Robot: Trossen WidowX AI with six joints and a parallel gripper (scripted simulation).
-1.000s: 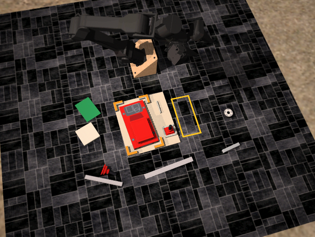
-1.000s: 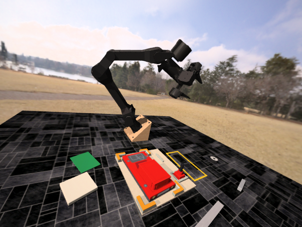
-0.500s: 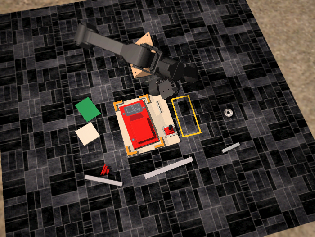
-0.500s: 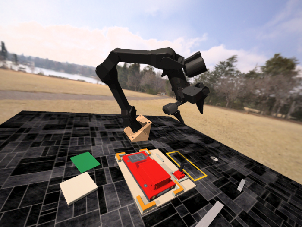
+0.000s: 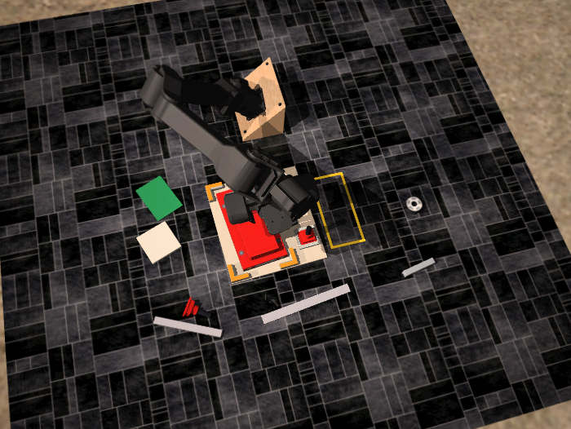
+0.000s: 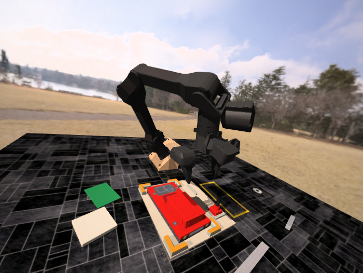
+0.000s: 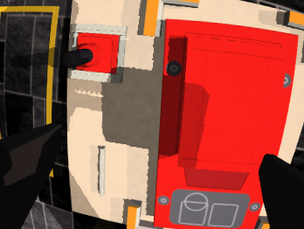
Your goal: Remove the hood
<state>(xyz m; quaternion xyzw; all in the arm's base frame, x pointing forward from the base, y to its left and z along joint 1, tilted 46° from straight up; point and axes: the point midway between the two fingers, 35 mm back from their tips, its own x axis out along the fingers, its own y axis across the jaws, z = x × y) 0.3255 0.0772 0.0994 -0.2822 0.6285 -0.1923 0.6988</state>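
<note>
The red hood lies 40 mm to the right of my gripper tip and 80 mm below it. From my gripper tip the other things lie so: cream tile (30 mm behind, 260 mm to the right, 120 mm below); then grey bar (170 mm ahead, 40 mm to the left, 120 mm below); then green tile (150 mm behind, 250 mm to the right, 120 mm below).
</note>
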